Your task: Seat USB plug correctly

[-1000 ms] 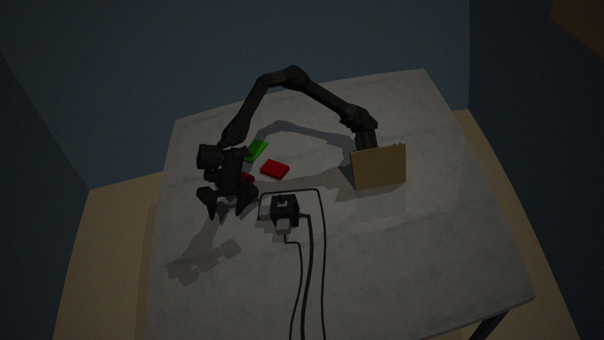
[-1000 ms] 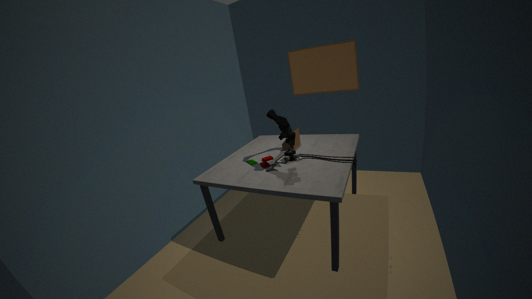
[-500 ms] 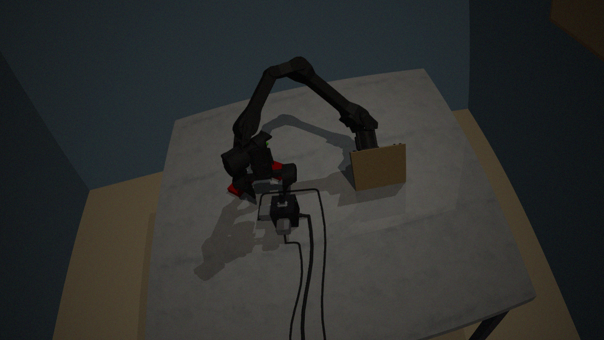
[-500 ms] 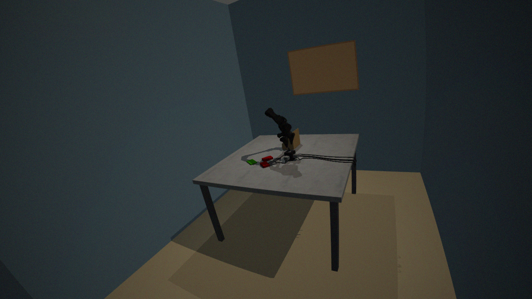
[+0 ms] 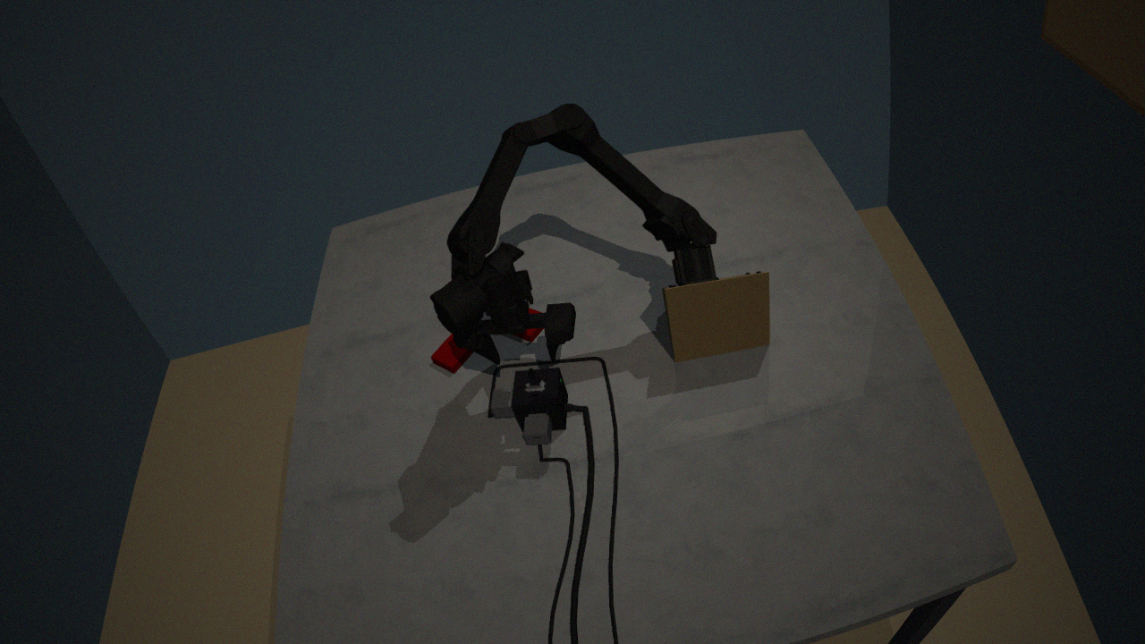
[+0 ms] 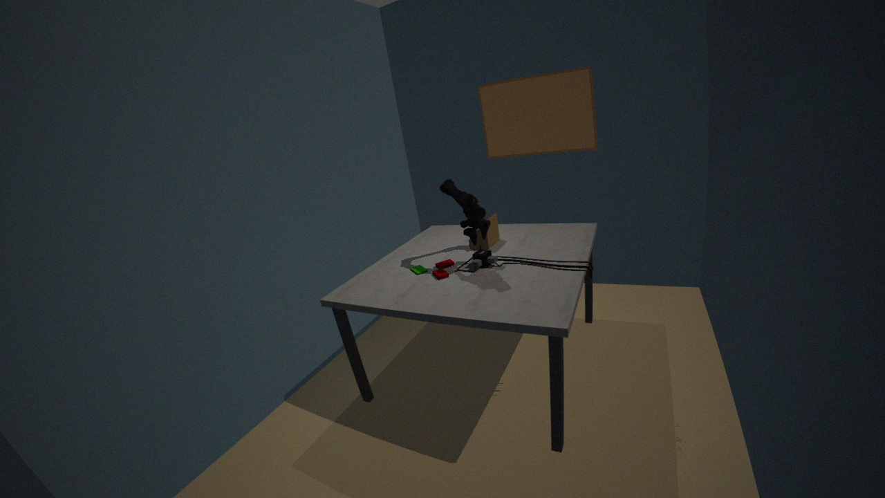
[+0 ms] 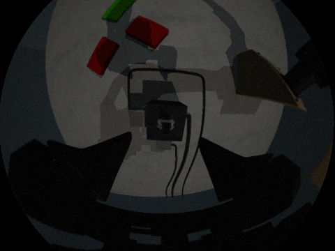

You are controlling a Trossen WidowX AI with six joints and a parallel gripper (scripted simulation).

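The USB plug is 40 mm below my gripper tip. Also, from my gripper tip: green block: 360 mm to the right, 130 mm below, 110 mm ahead; socket: 70 mm below, 10 mm to the left.
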